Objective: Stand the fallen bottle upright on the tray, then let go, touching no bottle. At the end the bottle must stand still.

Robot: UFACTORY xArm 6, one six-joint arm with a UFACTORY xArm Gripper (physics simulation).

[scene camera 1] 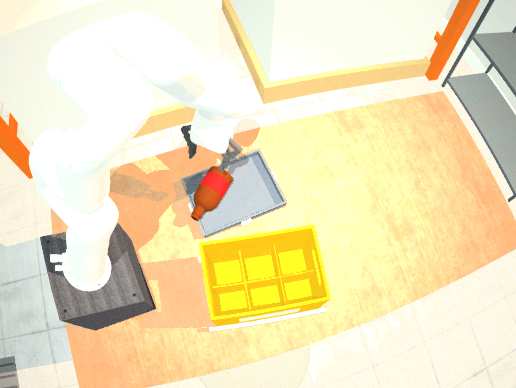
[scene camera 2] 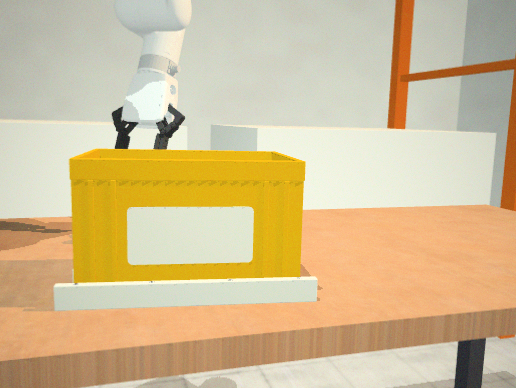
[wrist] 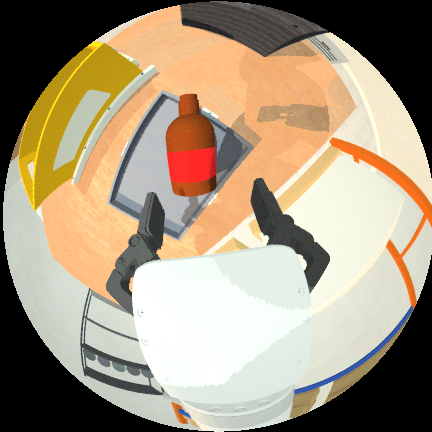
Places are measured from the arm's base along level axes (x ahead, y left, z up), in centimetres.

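Where they show: gripper, fingertip midpoint: (scene camera 1: 207, 162) (wrist: 205, 194); arm's base, origin of the base link: (scene camera 1: 86, 267).
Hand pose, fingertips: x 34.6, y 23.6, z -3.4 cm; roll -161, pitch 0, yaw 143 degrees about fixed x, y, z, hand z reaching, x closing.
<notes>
Each offset is from my fingertips to the top centre of the thing. "pt": to the spot under its first point.
The fallen brown bottle {dx -1.5, dy -4.3, dz -7.2 cm} (scene camera 1: 215, 185) (wrist: 192, 165) with a red label lies on its side on the grey tray {pt dx +11.0, dy -2.5, dz -14.6 cm} (scene camera 1: 250, 187) (wrist: 137, 165). In scene camera 1 its neck points down-left and reaches over the tray's left rim; its base end is towards the gripper. My gripper (scene camera 1: 207, 161) (scene camera 2: 141, 147) (wrist: 205, 194) is open, with its fingers wide apart and nothing held. It is by the bottle's base end, at the tray's back edge; in the wrist view the base shows ahead between the fingertips. Contact cannot be told. In scene camera 2 the crate hides the bottle, the tray and the fingertips.
A yellow crate {dx +7.6, dy -31.9, dz +2.4 cm} (scene camera 1: 260, 237) (scene camera 2: 190, 192) (wrist: 115, 70) with several compartments stands beside the tray, a white strip along its outer side. The dark base block (scene camera 1: 127, 295) (wrist: 250, 30) is at the left in scene camera 1. Low white walls (scene camera 2: 375, 170) stand behind the table.
</notes>
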